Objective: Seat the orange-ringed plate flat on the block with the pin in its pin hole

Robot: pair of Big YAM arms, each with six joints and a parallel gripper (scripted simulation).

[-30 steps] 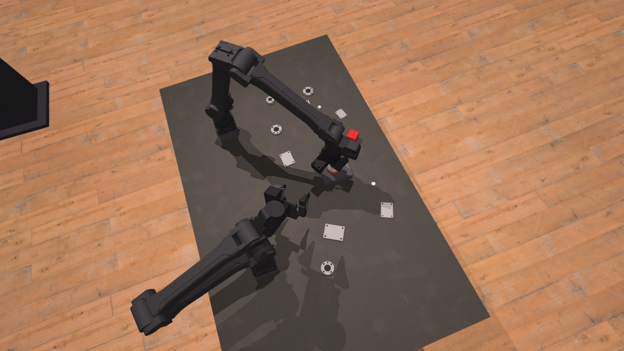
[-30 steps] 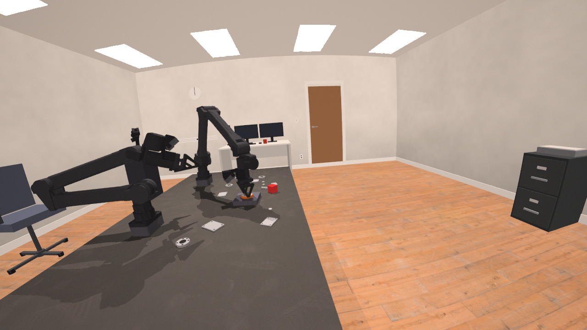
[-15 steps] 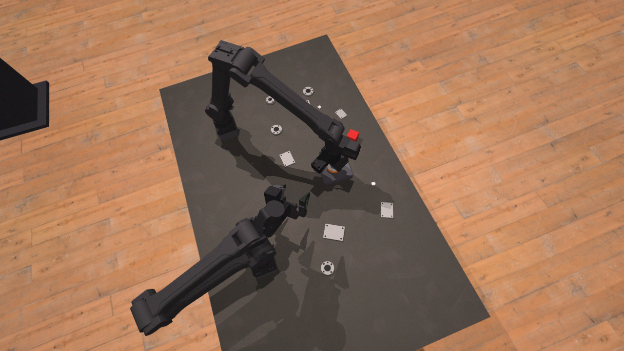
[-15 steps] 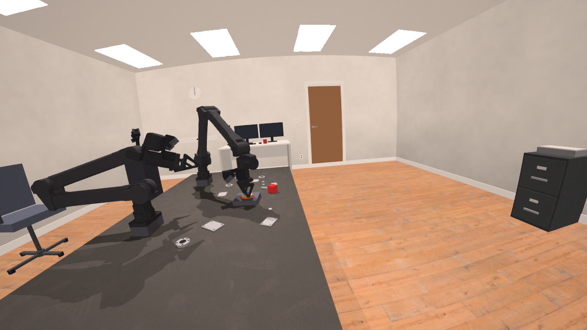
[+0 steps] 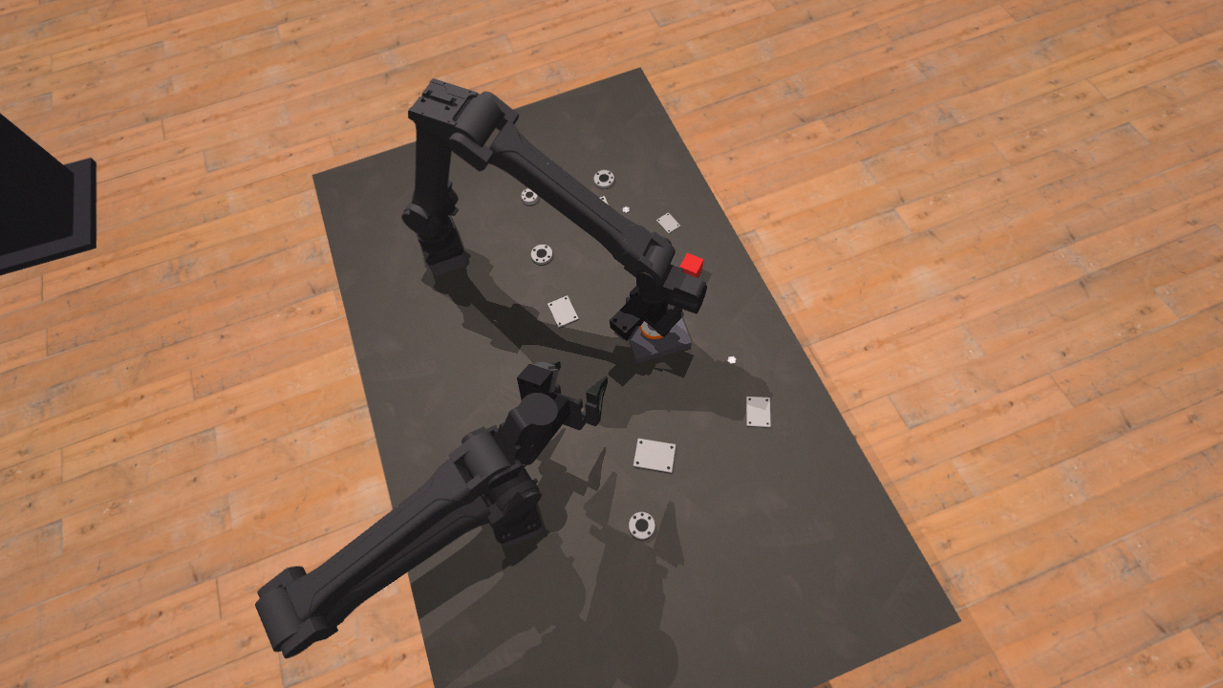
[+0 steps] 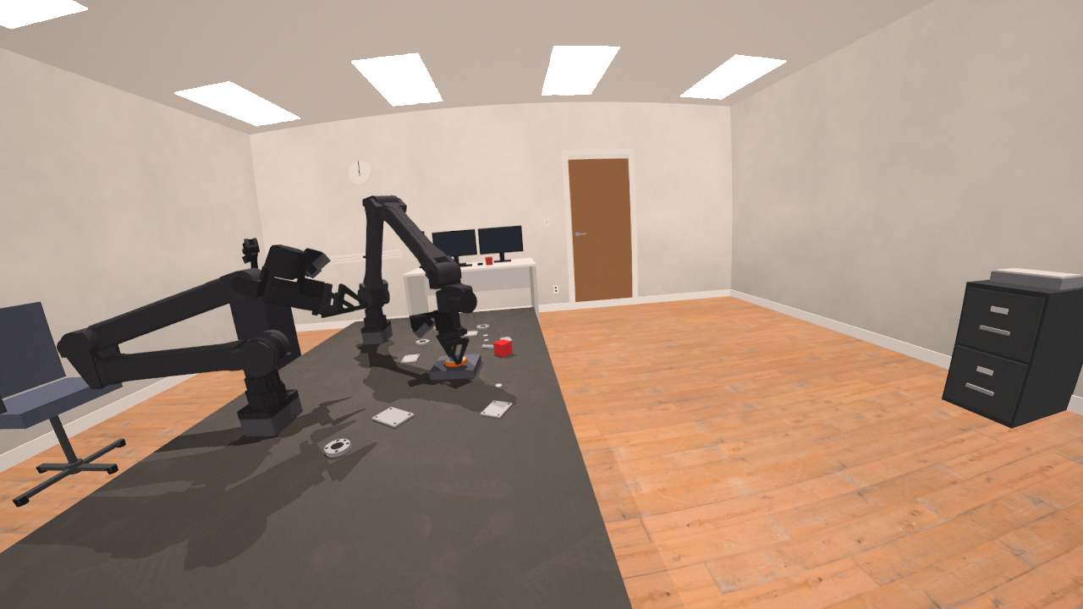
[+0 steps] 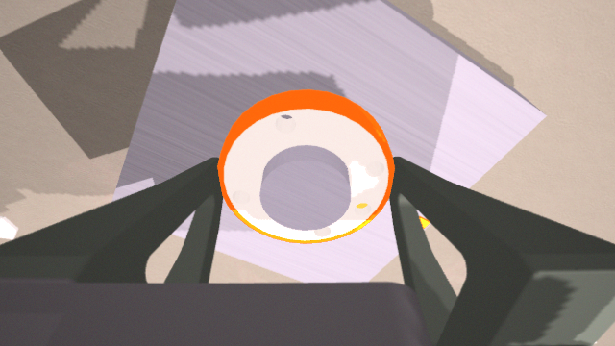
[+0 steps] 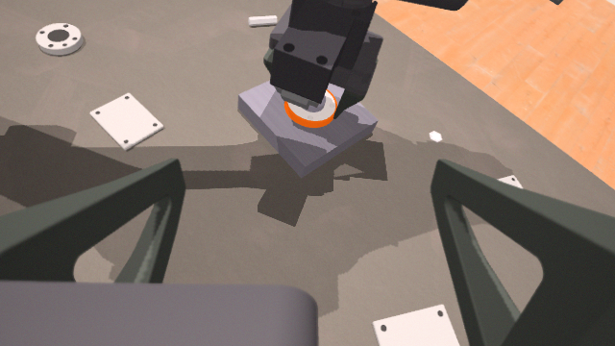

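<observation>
Right now the orange-ringed plate is 1 cm below my left hand. Also, from my left hand: red cube 13 cm ahead, 11 cm to the left, 2 cm below; then small rod 18 cm to the left, 8 cm ahead, 3 cm below; then grey block 3 cm to the left, 2 cm below.
</observation>
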